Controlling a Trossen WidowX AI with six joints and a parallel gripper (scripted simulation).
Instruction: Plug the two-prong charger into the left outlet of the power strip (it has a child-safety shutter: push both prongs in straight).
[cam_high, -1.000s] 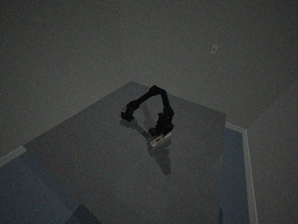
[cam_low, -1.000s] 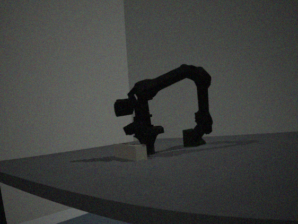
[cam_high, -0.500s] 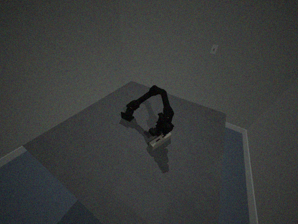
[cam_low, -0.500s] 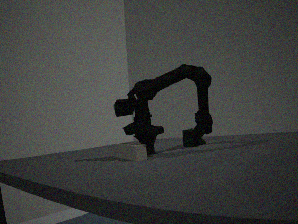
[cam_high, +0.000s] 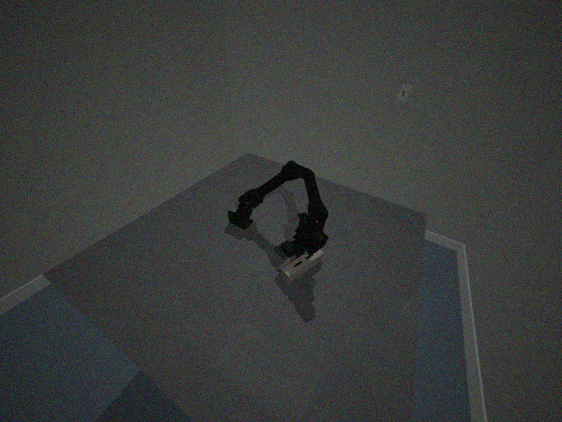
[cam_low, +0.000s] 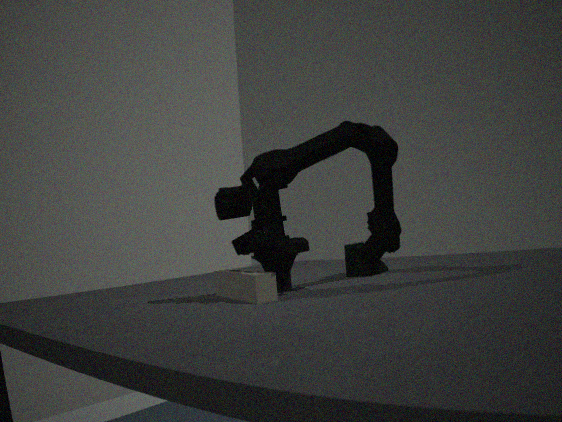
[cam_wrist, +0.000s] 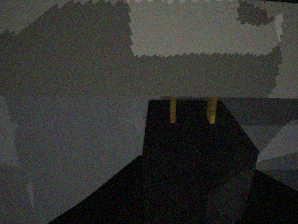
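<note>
Now: gripper tip 20 mm short of the charger, 10 mm to the left of it and 10 mm below it.
</note>
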